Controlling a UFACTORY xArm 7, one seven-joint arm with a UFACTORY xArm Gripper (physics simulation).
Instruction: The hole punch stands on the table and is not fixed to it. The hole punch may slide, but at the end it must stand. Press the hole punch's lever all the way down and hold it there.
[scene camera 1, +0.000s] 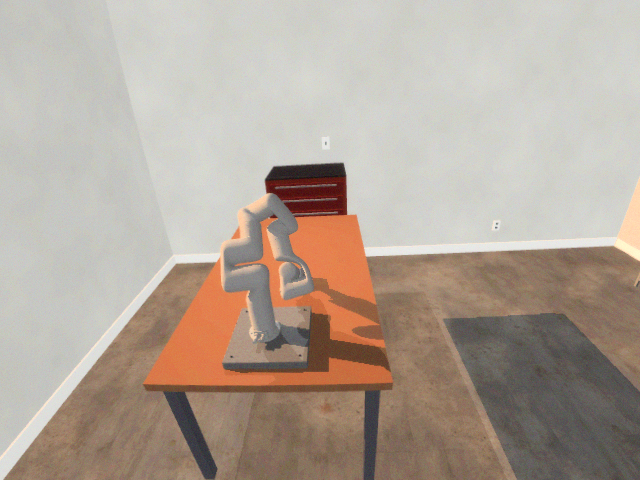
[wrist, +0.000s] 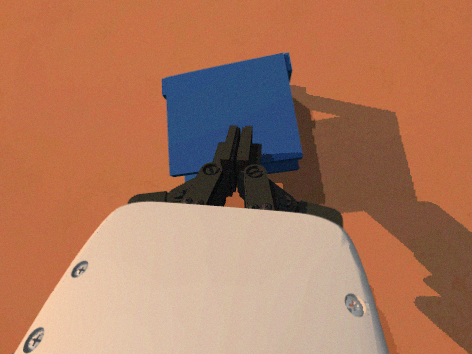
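Observation:
The blue hole punch stands on the orange table in the wrist view. Its broad flat lever faces the camera, and a strip of the blue base shows below the lever's near right edge. My gripper is shut and empty. Its dark fingertips are over the near half of the lever, right of its middle. Whether the tips touch the lever, and how far down the lever is, I cannot tell. In scene camera 1 the arm hides the hole punch and the fingers.
The orange table carries the arm's grey base plate near its front edge. A red drawer cabinet with a black top stands behind the table's far edge. Shadows of the arm fall right of the hole punch.

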